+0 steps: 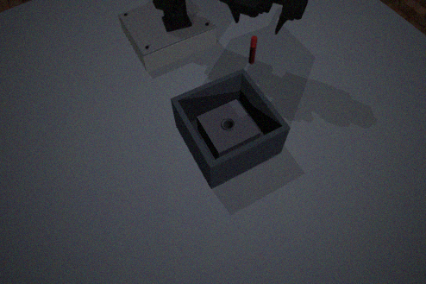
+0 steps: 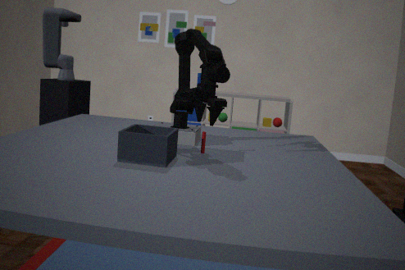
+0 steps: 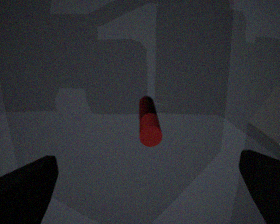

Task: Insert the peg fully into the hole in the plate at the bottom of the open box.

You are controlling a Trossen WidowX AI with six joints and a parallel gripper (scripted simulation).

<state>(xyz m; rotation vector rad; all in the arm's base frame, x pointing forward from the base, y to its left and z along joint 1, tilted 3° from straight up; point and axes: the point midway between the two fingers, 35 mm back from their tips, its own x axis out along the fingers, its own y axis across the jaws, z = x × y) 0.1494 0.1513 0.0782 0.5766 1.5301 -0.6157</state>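
The peg lies 110 mm below my hand. The rest, counted from my hand: box (190 mm ahead, 130 mm to the right, 120 mm below); then grey plate (190 mm ahead, 130 mm to the right, 100 mm below).
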